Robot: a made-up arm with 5 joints.
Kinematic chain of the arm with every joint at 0, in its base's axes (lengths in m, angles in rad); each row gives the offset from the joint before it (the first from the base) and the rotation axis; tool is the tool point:
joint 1: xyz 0 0 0.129 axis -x
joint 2: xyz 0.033 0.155 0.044 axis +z
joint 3: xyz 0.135 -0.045 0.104 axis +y
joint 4: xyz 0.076 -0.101 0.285 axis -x
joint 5: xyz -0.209 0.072 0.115 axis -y
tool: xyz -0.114 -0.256 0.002
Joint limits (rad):
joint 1: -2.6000..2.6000
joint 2: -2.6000..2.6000
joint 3: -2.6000..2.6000
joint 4: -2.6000..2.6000
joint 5: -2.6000..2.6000
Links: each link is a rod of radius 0.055 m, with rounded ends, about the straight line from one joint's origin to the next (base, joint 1, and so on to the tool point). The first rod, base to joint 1, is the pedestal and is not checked.
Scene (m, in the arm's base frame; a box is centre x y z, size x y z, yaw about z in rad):
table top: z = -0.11
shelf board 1: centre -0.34 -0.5 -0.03 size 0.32 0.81 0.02 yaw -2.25
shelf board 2: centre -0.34 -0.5 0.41 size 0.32 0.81 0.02 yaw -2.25
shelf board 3: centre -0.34 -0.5 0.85 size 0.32 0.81 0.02 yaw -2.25
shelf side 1: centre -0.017 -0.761 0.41 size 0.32 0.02 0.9 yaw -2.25
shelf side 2: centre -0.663 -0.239 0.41 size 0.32 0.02 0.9 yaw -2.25
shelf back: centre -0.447 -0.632 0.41 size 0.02 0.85 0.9 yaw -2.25
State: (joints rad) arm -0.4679 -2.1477 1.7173 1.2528 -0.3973
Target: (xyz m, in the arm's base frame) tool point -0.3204 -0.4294 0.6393
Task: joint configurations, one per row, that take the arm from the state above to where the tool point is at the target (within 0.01 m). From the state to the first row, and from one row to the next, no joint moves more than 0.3 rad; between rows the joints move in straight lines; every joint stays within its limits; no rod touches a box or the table.
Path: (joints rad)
1: -0.3661 -2.1916 1.8750 1.5222 -0.5739
2: -0.2643 -2.2355 2.0327 1.7917 -0.7504
3: -0.1625 -2.2793 2.1905 2.0611 -0.9270
4: -0.0608 -2.3232 2.3482 2.3306 -1.1036
5: 0.0410 -2.3671 2.5059 2.6000 -1.2802
6: 0.0095 -2.3623 2.2178 2.4524 -1.1672
7: -0.0221 -2.3576 1.9296 2.3048 -1.0542
8: -0.0536 -2.3528 1.6415 2.1572 -0.9412
9: -0.0851 -2.3481 1.3533 2.0096 -0.8282
10: -0.1167 -2.3433 1.0652 1.8621 -0.7152
11: -0.2295 -2.3189 1.0253 1.6259 -0.6526
12: -0.3423 -2.2944 0.9854 1.3898 -0.5900
13: -0.4552 -2.2699 0.9456 1.1536 -0.5274
14: -0.5680 -2.2454 0.9057 0.9175 -0.4647

